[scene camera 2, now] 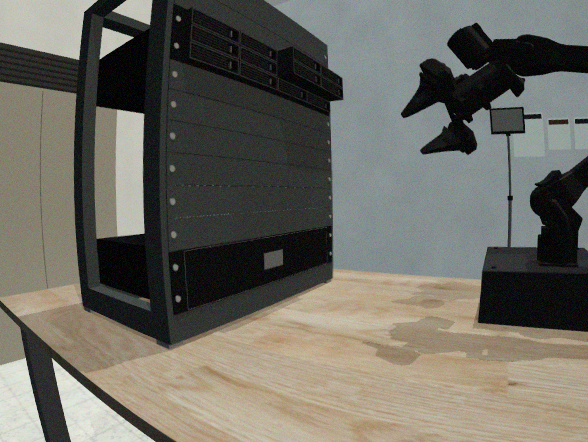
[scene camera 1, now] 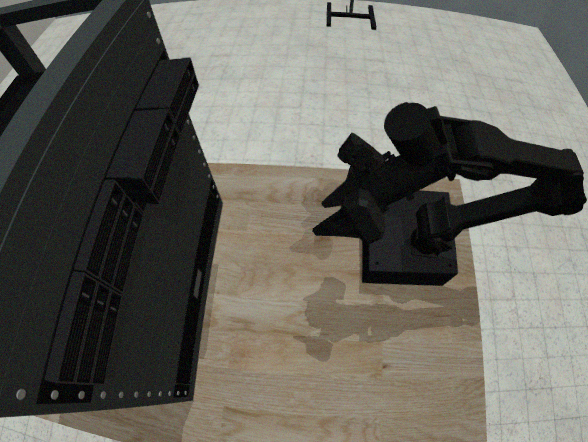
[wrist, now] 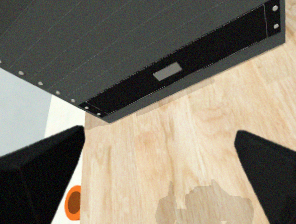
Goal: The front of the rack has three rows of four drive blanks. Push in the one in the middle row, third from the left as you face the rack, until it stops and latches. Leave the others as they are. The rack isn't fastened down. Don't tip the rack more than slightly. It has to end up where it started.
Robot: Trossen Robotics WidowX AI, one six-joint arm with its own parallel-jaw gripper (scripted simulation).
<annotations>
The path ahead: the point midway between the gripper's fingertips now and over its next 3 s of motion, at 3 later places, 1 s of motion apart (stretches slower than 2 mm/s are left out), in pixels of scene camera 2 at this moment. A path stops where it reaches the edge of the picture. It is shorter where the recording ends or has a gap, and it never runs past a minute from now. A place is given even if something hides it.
The gripper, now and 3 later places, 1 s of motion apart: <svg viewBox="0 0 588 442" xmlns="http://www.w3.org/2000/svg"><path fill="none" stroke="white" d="M412 135L395 86L395 70L368 68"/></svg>
</annotations>
